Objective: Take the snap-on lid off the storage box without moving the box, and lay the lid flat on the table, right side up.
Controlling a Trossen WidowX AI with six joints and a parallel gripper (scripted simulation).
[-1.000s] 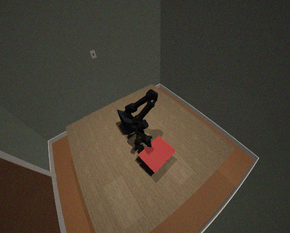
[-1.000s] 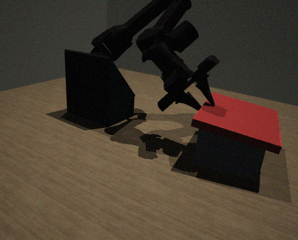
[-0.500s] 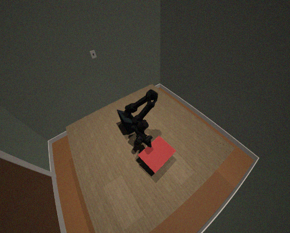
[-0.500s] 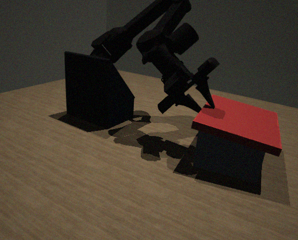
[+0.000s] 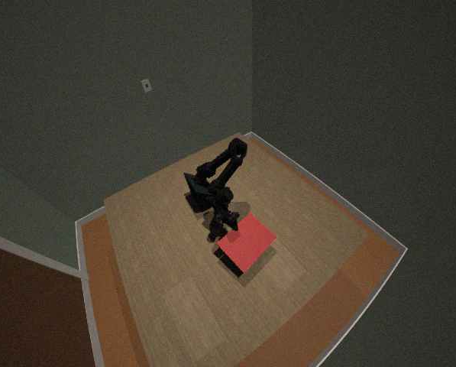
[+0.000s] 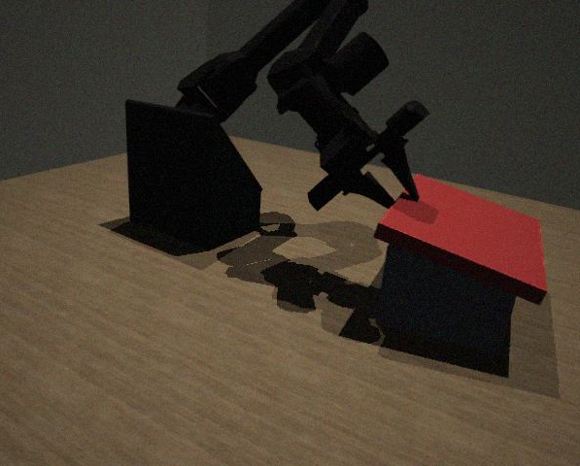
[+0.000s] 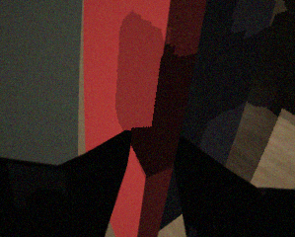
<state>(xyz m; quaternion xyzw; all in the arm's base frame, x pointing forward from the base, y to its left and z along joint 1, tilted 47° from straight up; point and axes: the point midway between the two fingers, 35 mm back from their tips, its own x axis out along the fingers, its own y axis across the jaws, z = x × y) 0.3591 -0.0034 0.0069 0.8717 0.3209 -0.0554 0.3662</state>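
Right now my gripper tip is 8 cm short of the red lid, 1 cm to the right of it and 1 cm above it. Round my gripper tip: storage box: 7 cm below, 7 cm ahead, 1 cm to the left.
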